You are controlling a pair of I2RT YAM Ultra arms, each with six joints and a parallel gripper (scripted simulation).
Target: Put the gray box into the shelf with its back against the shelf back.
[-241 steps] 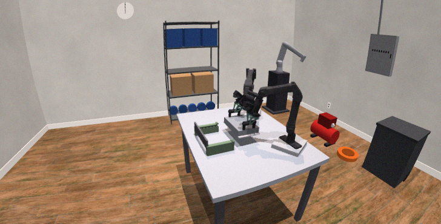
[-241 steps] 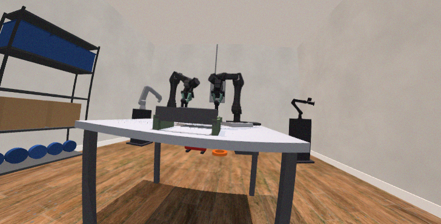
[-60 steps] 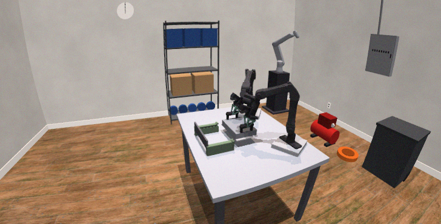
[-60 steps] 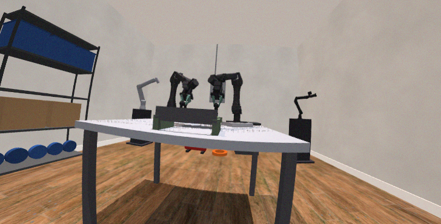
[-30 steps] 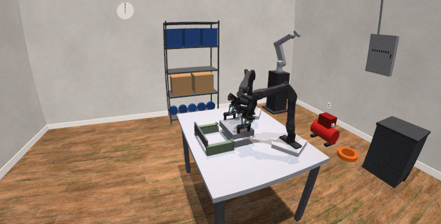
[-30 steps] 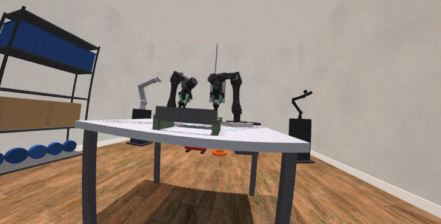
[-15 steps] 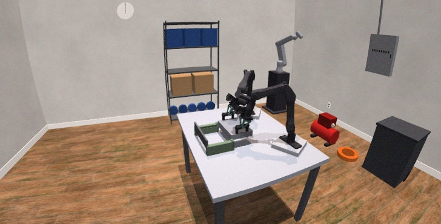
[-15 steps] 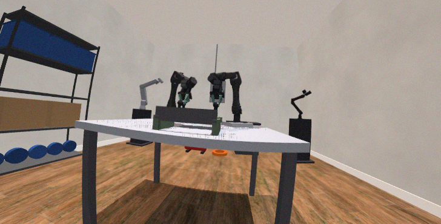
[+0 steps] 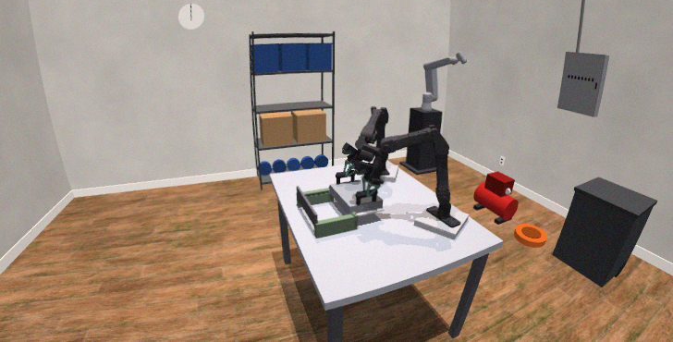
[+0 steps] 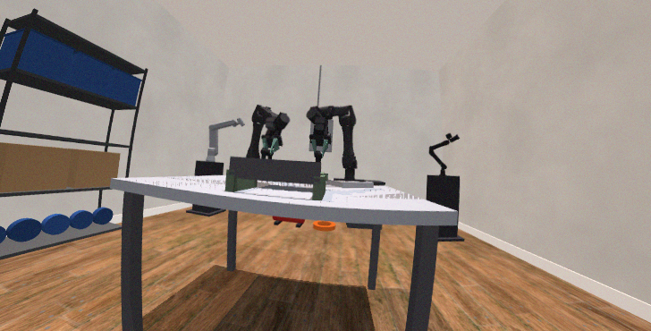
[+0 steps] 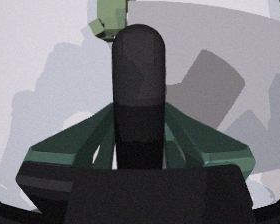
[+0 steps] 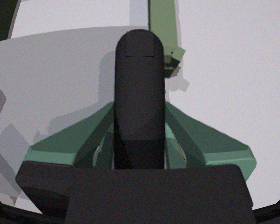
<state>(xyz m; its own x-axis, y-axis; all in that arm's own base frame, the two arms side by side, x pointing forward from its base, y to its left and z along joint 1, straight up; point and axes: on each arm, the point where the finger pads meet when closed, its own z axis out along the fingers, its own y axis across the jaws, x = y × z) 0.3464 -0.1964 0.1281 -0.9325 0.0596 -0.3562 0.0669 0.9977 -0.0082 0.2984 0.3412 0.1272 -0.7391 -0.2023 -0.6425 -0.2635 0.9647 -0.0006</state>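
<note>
Right now my left hand is 120 mm to the left of the gray box and 50 mm above it. Round my left hand: dark back plate 270 mm ahead, 120 mm to the right, 80 mm below.
Now: the gray box 120 mm to the left of my right hand and 50 mm below it. The rest, counted from my right hand: dark back plate (260 mm ahead, 130 mm to the left, 80 mm below).
</note>
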